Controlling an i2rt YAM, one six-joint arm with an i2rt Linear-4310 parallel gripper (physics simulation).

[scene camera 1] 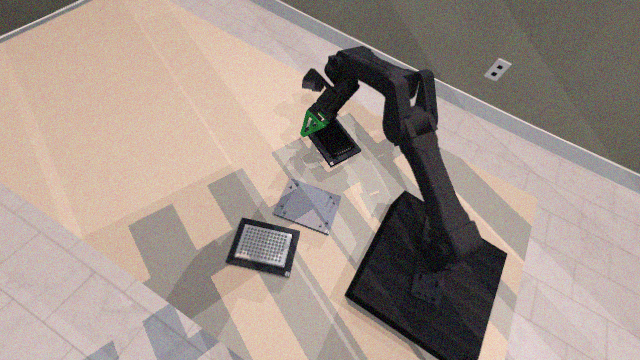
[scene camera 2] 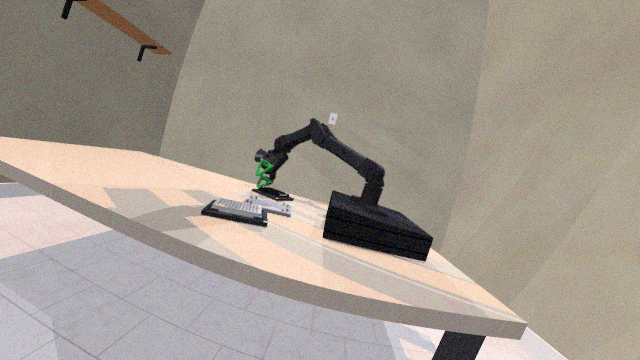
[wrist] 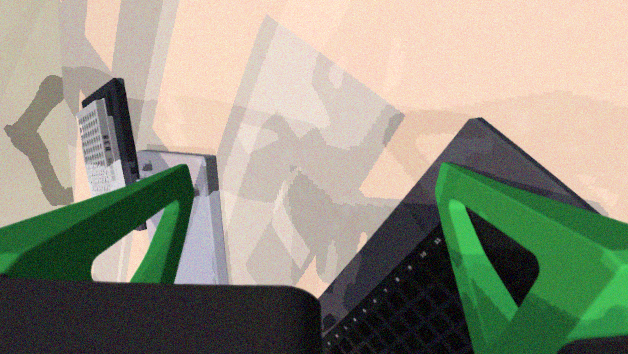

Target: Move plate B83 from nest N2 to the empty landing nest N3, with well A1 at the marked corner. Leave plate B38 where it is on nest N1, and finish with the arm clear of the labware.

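Black plate B83 sits on dark nest N2; its label does not show. My gripper is open and empty, above and beside the far left part of N2. In the wrist view the right finger overlaps the black plate and the left finger overlaps the grey nest. Grey landing nest N3 holds no plate. White plate B38 sits on dark nest N1. The gripper and arm partly hide N2's far end.
The arm's black base block stands right of the nests. N3 lies between N1 and N2, close beside N1. The wooden table extends left of the nests. A wall shelf is far at the upper left.
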